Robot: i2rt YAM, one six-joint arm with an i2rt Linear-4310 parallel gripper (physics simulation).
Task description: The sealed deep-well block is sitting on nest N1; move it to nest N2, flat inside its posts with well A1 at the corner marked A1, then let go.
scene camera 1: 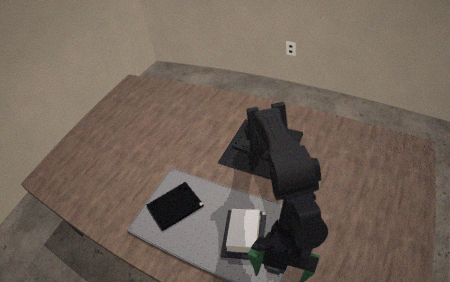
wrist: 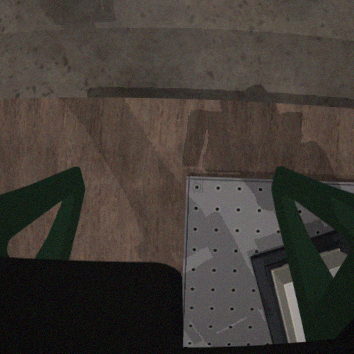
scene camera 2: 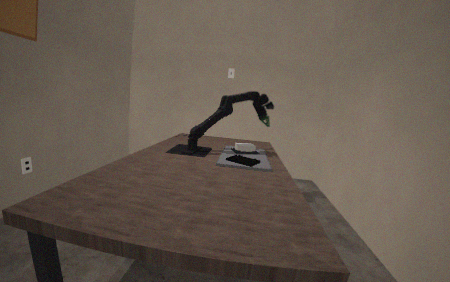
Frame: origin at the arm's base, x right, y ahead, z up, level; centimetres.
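Seen in the pictures: gripper, fingertip midpoint: [scene camera 1: 277,280] [wrist: 177,176] [scene camera 2: 267,125]; arm's base, link origin: [scene camera 2: 192,150].
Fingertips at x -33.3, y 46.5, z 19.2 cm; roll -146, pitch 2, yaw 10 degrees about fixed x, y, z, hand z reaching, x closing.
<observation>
Offsets run from my fingertips to a thing's middle. "pt": to the spot under its first point. Level surfaces: height alone.
The white deep-well block {dx +18.7, dy -13.4, dz -15.2 cm} [scene camera 1: 243,231] [scene camera 2: 245,147] sits on a dark nest {pt dx +19.5, dy -6.1, dz -13.2 cm} [scene camera 1: 225,245]; in the wrist view a part of the block [wrist: 296,310] and of its nest {pt dx +12.7, dy -13.5, dz -17.3 cm} [wrist: 267,300] shows behind the right finger. The other nest {dx +44.3, dy -10.5, dz -17.4 cm} [scene camera 1: 175,206] [scene camera 2: 243,160] is black, bears nothing, and lies turned on the same board, with a small white mark at one corner. Well A1 and the nest labels cannot be read. My gripper [scene camera 1: 283,270] [scene camera 2: 266,121] [wrist: 177,176] is open and empty, high above the table and off to one side of the block.
A grey perforated board {dx +28.6, dy -11.9, dz -19.1 cm} [scene camera 1: 195,250] [scene camera 2: 226,163] [wrist: 215,280] lies under both nests on the wooden table {dz -19.7 cm} [scene camera 1: 110,150] [scene camera 2: 165,200] [wrist: 115,200]. The arm's dark base plate [scene camera 1: 231,156] [scene camera 2: 175,149] is behind the board. The table's edge runs close to the board's front.
</observation>
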